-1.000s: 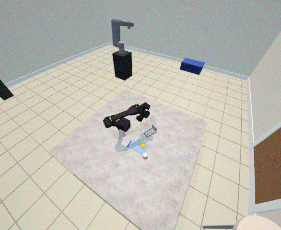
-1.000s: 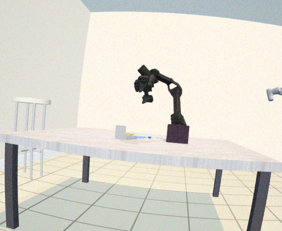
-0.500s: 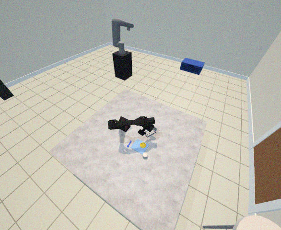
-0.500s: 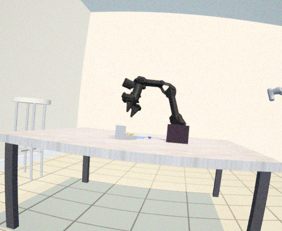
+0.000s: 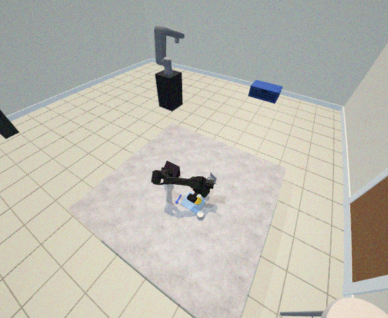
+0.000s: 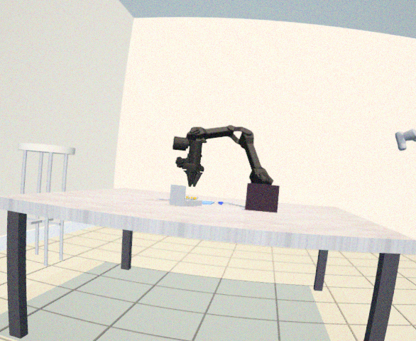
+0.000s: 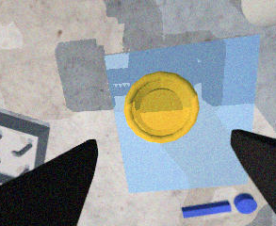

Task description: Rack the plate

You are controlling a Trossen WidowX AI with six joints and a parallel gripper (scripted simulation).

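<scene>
Now: the yellow plate 50 mm below my gripper tip. From my gripper tip the other things lie so: light blue mat 20 mm behind, 30 mm to the right, 70 mm below; then white cup 90 mm ahead, 90 mm to the right, 40 mm below; then blue utensil 130 mm behind, 70 mm to the right, 60 mm below.
</scene>
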